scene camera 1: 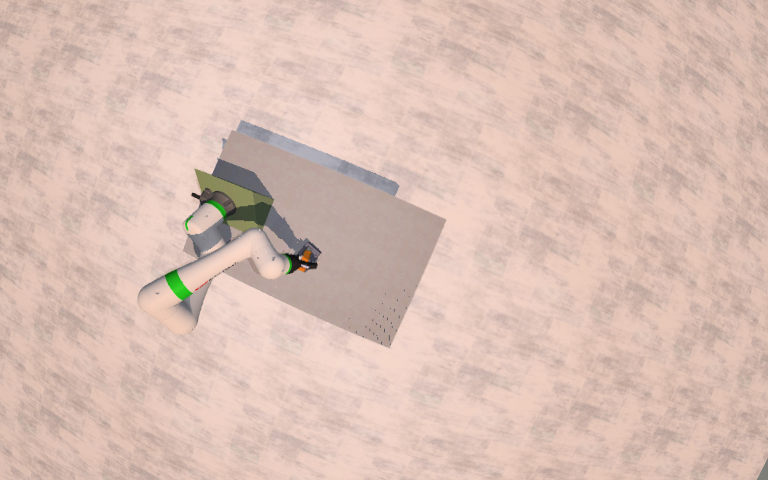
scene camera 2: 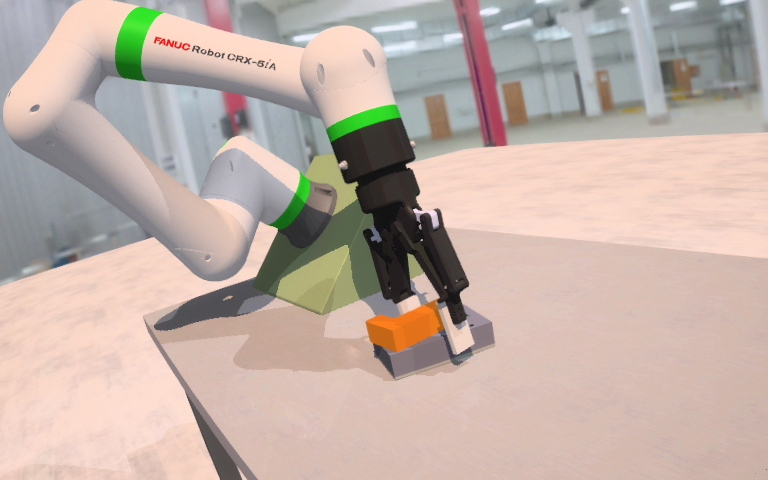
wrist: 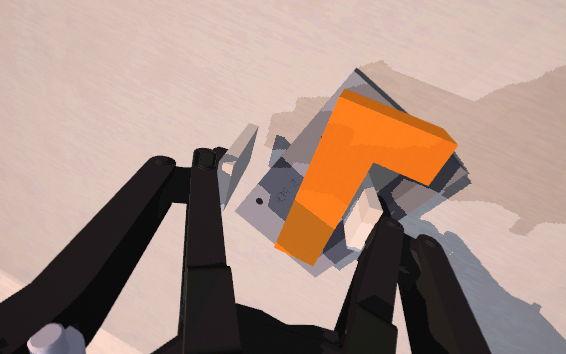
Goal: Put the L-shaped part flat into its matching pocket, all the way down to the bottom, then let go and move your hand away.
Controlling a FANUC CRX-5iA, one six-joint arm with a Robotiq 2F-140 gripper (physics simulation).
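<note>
The orange L-shaped part lies on or just above the grey pocket block, turned relative to the block's edges. One end overhangs a block corner in scene camera 2. The part covers most of the pocket; dark recess areas show beside it in the wrist view. My gripper is partly open around one arm of the L. One pale pad is at the part's inner corner; a gap shows between the other pad and the part in the wrist view.
The block stands on the brown table. An olive wedge-shaped stand is on the table beside my arm, near the block. The table's near left edge shows in scene camera 2.
</note>
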